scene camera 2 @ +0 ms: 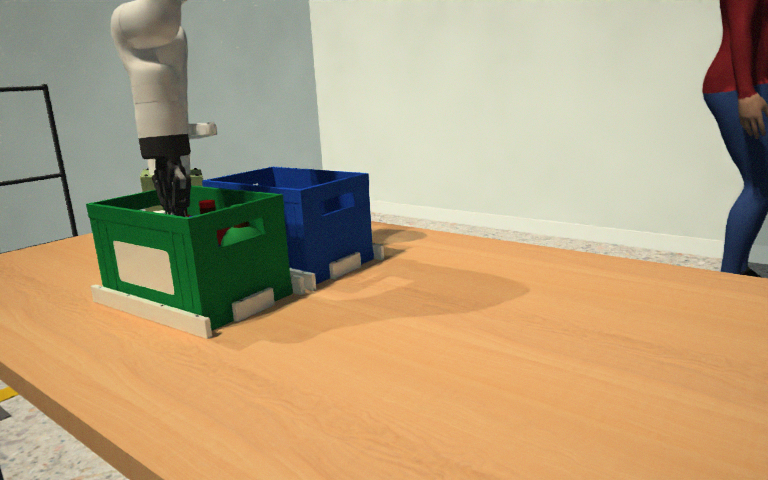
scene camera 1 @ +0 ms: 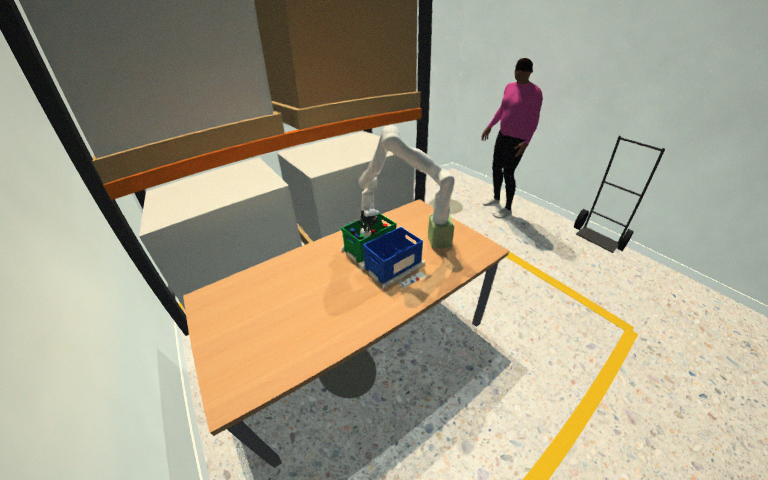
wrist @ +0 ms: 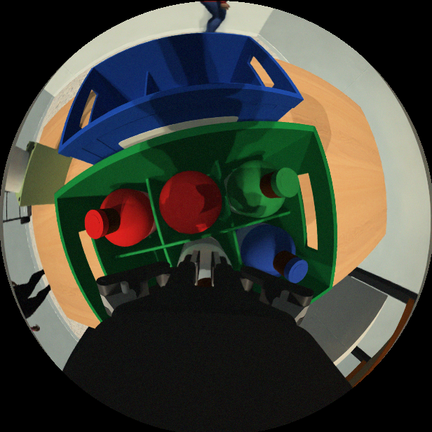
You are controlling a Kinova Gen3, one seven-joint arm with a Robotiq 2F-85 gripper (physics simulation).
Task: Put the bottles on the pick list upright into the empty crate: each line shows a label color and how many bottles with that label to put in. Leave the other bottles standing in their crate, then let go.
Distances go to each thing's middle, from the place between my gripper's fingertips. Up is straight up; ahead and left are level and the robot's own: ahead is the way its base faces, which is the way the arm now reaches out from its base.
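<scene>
The green bottle (wrist: 256,188) is 70 mm ahead of my hand, 70 mm to the left of it and 40 mm below it. With the blue bottle (wrist: 263,246) it is my hand that is 40 mm above, 10 mm to the left of the blue bottle and 90 mm short of it.
</scene>
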